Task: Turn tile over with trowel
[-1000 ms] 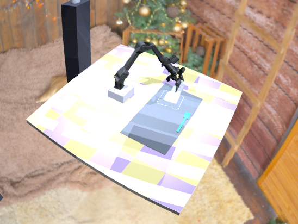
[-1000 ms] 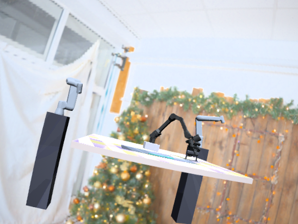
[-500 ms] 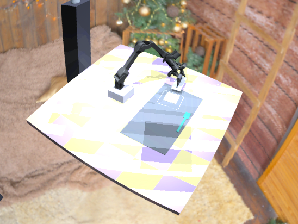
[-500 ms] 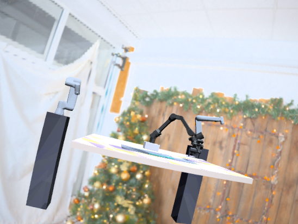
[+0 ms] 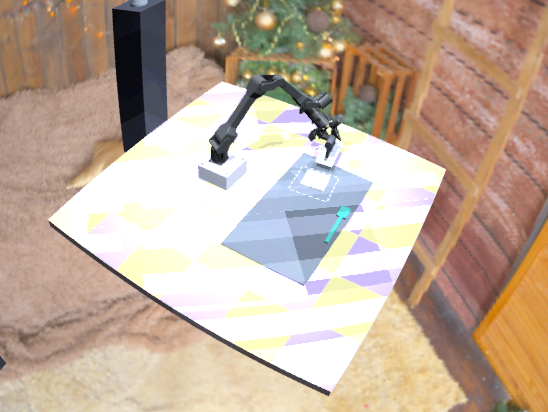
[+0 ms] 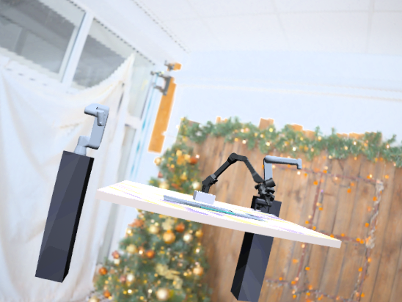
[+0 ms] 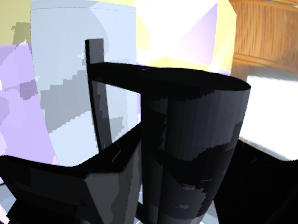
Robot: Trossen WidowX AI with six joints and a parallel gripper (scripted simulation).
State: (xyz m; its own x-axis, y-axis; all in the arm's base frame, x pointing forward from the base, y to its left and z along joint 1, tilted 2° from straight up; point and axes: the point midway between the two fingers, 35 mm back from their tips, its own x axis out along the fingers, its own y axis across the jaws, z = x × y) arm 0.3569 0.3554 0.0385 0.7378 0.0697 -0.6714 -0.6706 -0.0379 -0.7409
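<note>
The teal trowel lies 37 cm to the right of my gripper tip, 16 cm ahead of it and 8 cm below it. Round my gripper tip: grey mat (38 cm to the right, 10 cm below, 2 cm ahead); then white tile (20 cm to the right, 8 cm below, 1 cm behind); then plastering float (3 cm behind, 1 cm below).
</note>
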